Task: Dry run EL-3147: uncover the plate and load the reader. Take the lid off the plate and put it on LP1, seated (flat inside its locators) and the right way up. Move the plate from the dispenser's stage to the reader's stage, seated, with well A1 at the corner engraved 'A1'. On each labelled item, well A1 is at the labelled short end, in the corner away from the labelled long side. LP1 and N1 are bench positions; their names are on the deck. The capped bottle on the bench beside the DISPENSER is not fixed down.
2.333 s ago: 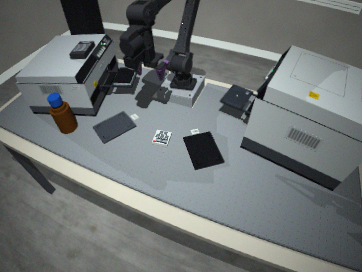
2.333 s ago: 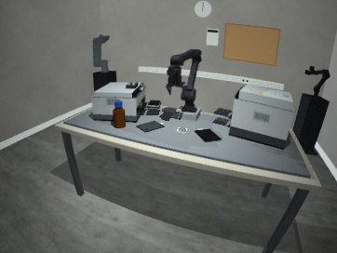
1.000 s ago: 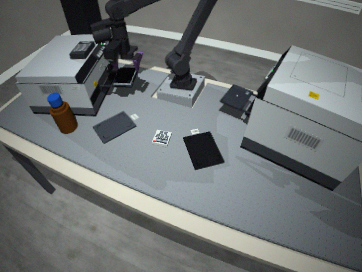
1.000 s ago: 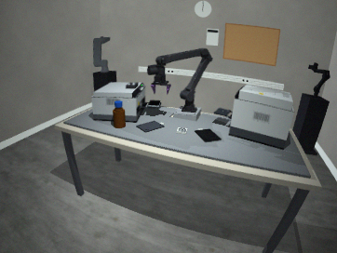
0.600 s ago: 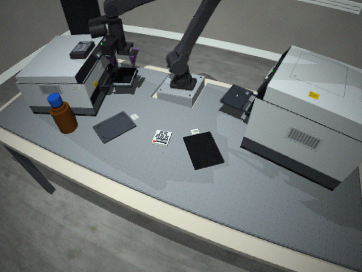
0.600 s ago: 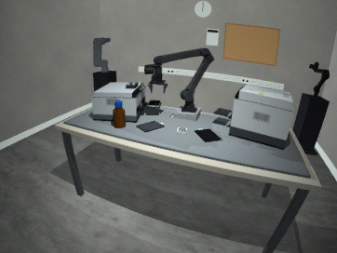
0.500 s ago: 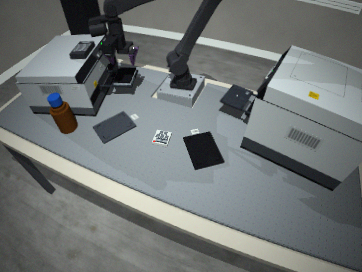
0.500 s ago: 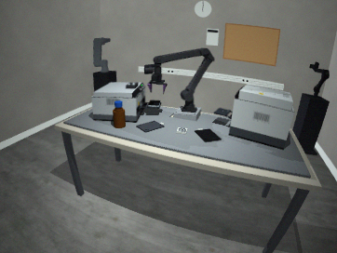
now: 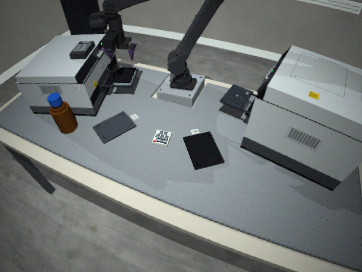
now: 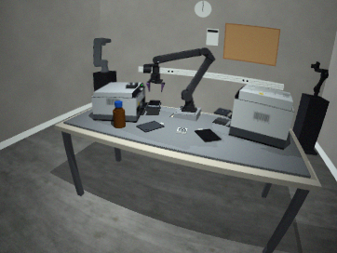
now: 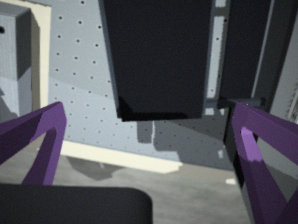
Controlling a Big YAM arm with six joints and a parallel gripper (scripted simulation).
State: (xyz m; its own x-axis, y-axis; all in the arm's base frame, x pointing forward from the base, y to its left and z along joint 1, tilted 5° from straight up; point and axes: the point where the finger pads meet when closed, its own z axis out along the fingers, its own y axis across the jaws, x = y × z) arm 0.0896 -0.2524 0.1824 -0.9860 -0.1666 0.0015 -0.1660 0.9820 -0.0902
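Now: the lidded plate 10 cm below my hand, 2 cm behind it and 1 cm to the right of it. From my hand the other things lie so: label 20 cm below, 15 cm ahead, 11 cm to the left; white multi-well plate 11 cm below, 2 cm behind, 1 cm to the right; LP1 pad 24 cm ahead, 20 cm below, 5 cm to the left.
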